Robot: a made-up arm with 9 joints. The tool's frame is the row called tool. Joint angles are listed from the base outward. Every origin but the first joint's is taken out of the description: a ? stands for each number. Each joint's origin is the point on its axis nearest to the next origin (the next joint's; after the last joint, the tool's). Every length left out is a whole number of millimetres.
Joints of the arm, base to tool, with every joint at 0 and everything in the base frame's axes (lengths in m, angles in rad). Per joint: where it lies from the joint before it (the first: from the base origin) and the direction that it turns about. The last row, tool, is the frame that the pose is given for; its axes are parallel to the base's.
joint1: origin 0.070 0.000 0.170 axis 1 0 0
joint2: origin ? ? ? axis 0 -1 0
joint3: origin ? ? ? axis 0 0 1
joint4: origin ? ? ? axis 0 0 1
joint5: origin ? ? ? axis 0 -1 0
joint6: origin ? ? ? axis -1 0 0
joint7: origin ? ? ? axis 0 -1 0
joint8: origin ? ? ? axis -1 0 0
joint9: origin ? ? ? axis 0 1 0
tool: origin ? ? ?
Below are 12 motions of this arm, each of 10 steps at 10 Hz.
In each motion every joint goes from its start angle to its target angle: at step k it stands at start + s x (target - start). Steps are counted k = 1, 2, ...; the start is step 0. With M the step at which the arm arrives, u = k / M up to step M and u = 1 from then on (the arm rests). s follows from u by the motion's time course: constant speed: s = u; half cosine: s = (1 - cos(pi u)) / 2; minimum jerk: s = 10 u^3 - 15 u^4 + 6 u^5.
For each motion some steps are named. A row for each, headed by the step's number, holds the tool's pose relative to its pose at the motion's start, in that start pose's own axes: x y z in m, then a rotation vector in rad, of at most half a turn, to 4 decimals.
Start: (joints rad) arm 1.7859 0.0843 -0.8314 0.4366 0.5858 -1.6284 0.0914 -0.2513 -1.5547
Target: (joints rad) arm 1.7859 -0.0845 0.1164 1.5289 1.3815 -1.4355 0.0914 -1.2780 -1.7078
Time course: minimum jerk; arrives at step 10
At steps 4, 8, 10:
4: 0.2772 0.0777 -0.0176 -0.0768 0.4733 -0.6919
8: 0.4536 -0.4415 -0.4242 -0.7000 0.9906 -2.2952
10: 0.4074 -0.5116 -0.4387 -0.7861 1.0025 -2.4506

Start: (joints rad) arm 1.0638 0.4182 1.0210 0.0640 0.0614 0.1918 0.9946 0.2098 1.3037
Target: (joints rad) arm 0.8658 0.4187 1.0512 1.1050 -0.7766 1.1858 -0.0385 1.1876 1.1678
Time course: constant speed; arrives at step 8
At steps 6, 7, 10:
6: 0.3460 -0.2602 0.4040 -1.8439 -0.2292 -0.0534
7: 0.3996 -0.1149 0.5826 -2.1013 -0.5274 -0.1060
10: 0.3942 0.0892 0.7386 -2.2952 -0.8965 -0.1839

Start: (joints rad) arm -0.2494 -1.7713 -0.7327 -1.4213 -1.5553 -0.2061 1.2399 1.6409 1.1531
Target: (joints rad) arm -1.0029 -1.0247 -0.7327 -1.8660 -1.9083 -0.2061 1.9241 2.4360 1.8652
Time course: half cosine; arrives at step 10
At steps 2, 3, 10:
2: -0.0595 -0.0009 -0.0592 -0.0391 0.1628 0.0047
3: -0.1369 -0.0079 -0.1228 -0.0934 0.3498 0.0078
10: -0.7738 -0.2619 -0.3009 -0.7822 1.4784 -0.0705

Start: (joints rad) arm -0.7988 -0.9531 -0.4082 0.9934 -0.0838 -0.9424 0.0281 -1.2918 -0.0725
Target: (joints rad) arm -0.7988 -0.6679 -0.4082 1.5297 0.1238 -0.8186 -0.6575 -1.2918 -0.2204
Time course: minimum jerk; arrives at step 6
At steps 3, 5, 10:
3: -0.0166 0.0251 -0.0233 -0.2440 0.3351 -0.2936
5: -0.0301 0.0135 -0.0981 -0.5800 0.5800 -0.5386
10: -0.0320 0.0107 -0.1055 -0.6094 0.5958 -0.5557

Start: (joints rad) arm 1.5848 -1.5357 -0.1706 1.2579 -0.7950 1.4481 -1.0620 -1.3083 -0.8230
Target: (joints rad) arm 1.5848 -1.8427 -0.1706 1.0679 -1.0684 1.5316 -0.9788 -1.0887 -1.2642
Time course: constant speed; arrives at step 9
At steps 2, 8, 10:
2: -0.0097 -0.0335 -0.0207 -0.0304 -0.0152 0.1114
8: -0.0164 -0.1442 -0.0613 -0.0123 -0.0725 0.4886
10: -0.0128 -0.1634 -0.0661 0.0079 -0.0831 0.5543

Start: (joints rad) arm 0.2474 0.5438 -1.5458 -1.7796 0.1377 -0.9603 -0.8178 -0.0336 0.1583
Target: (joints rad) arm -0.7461 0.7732 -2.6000 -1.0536 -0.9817 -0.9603 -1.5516 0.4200 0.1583
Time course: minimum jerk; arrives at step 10
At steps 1, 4, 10:
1: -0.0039 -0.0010 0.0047 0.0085 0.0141 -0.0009
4: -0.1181 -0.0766 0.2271 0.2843 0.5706 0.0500
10: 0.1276 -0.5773 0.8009 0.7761 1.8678 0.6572

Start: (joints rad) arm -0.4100 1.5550 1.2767 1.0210 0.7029 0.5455 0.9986 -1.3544 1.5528
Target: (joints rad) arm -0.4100 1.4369 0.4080 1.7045 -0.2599 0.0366 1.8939 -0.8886 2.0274
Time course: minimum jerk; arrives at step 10
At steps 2, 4, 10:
2: -0.0003 -0.0028 -0.0044 0.0016 0.0129 0.0005
4: 0.0099 -0.0093 -0.0139 0.0308 0.0432 -0.0205
10: 0.0719 -0.0340 0.0276 0.3251 0.0386 -0.2722

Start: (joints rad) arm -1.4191 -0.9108 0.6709 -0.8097 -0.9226 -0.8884 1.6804 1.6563 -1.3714
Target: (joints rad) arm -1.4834 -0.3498 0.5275 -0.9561 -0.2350 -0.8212 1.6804 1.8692 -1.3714
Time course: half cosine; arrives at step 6
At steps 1, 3, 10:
1: 0.0053 0.0285 0.0054 -0.0506 0.0269 -0.0520
3: 0.0727 0.1838 -0.0040 -0.3812 0.2175 -0.3773
10: 0.1743 0.2715 -0.0890 -0.7605 0.4805 -0.7285

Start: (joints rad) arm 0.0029 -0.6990 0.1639 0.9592 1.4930 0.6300 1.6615 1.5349 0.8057
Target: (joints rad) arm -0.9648 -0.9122 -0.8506 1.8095 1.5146 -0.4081 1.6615 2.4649 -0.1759
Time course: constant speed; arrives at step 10
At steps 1, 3, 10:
1: -0.0343 -0.0445 -0.0406 -0.0755 -0.0711 0.0080
3: -0.0787 -0.1548 -0.1127 -0.2459 -0.2365 0.0469
10: 0.0267 -0.6146 -0.1271 -0.9383 -1.0261 0.4103

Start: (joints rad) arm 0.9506 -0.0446 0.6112 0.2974 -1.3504 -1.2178 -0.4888 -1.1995 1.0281
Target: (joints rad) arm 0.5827 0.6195 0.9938 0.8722 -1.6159 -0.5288 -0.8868 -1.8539 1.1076
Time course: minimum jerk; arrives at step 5
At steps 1, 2, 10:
1: 0.0425 -0.0067 0.0048 -0.0039 -0.0592 -0.0473
2: 0.2470 -0.0427 0.0674 -0.0056 -0.3885 -0.2222
10: 0.5996 -0.1208 0.5733 -0.0427 -1.6178 -0.3275

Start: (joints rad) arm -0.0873 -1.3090 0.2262 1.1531 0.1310 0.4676 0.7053 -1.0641 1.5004
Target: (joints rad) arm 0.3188 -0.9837 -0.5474 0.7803 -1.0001 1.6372 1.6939 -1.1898 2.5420
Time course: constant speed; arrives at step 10
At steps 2, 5, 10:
2: -0.0483 0.0151 -0.0716 -0.0488 0.3958 -0.1963
5: -0.1687 0.1047 -0.1668 -0.0772 1.0123 -0.3212
10: -0.3300 0.3213 -0.2771 -0.2860 1.8420 -0.0610

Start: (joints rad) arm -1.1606 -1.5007 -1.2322 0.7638 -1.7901 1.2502 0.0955 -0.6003 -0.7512
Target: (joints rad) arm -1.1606 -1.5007 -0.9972 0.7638 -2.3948 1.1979 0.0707 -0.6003 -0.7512
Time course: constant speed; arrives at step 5
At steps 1, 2, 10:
1: -0.0094 -0.0203 0.0426 0.0244 0.1101 0.0618
2: -0.0139 -0.0407 0.0872 0.0453 0.2238 0.1188
10: 0.0040 -0.0963 0.2285 0.0891 0.5840 0.2598

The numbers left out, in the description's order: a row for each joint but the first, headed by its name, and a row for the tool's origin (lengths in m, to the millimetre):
joint2: 0.000 0.240 -0.030
joint3: 0.010 0.000 0.470
joint4: 0.060 0.060 0.000
joint5: -0.060 -0.240 0.000
joint6: 0.090 0.000 0.050
joint7: 0.000 -0.190 -0.070
joint8: -0.220 0.000 0.030
joint9: 0.000 0.260 -0.390
tool: 0.000 0.000 -0.020

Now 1 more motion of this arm.
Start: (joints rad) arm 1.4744 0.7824 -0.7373 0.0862 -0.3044 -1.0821 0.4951 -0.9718 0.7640
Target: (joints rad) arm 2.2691 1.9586 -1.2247 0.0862 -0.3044 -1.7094 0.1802 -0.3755 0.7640
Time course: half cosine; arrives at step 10
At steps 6, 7, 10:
6: -0.2975 0.1537 0.2182 0.5612 -0.5293 0.7023
7: -0.3808 0.1333 0.2164 0.6411 -0.6158 0.8885
10: -0.4886 0.0722 0.1692 0.7134 -0.7286 1.1878

